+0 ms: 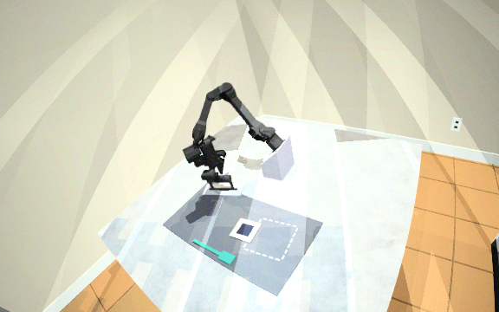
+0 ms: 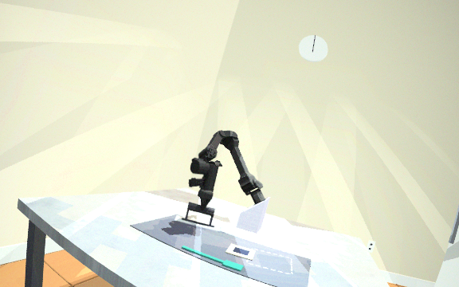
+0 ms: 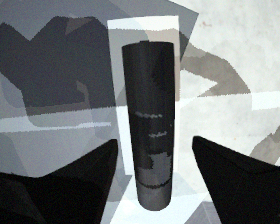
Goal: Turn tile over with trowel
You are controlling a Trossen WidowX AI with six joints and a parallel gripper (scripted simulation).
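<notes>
The grey mat lies 170 mm ahead of my gripper tip, 180 mm to the left of it and 90 mm below it. From my gripper tip the other things lie so: white tile 170 mm ahead, 240 mm to the left, 70 mm below; teal trowel 310 mm ahead, 200 mm to the left, 70 mm below.
</notes>
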